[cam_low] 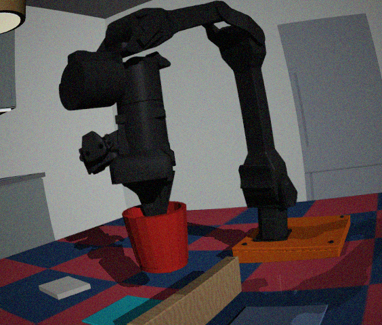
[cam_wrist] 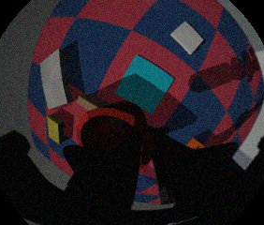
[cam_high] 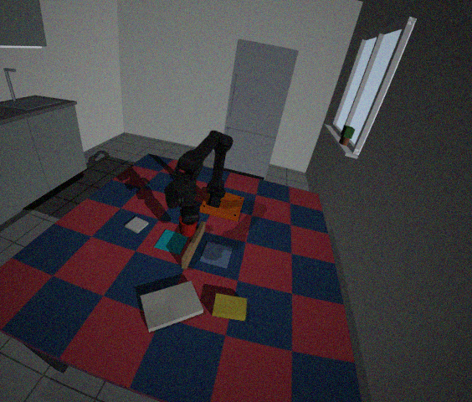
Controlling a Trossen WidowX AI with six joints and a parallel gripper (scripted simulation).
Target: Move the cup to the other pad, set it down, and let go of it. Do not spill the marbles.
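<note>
My gripper tip is 2 cm short of the teal pad, 6 cm to the left of it and 13 cm above it. The rest, counted from my gripper tip: wooden bar: 2 cm ahead, 4 cm to the left, 10 cm below; grey-blue pad: 3 cm ahead, 15 cm to the left, 13 cm below; red cup: 3 cm ahead, 1 cm to the left.
</note>
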